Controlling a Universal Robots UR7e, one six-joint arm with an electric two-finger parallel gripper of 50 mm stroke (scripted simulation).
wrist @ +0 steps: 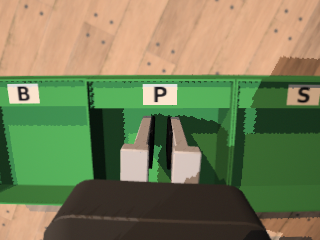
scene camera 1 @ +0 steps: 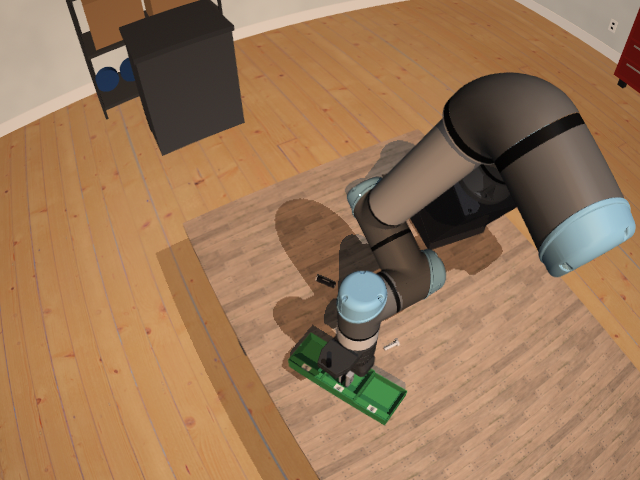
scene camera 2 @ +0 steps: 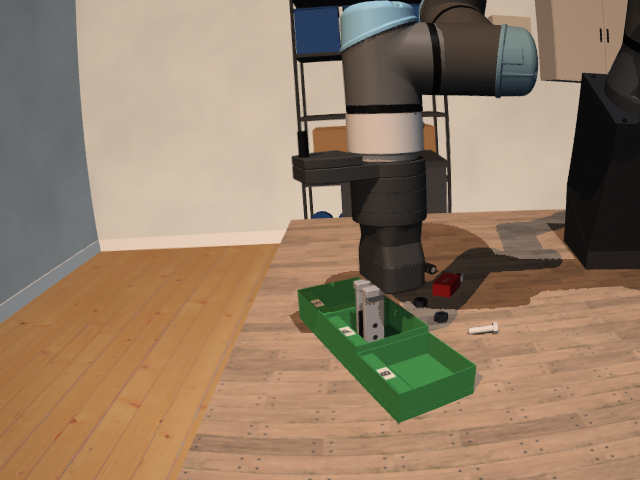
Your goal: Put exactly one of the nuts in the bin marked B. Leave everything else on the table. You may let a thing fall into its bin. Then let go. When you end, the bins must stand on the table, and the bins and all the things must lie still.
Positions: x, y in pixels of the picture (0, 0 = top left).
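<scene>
A green tray appears in the wrist view (250, 129), while scene camera 1 and scene camera 2 show the green tray too. On the green tray, (scene camera 1: 380, 392) and (scene camera 2: 424, 372) are the same spot.
</scene>
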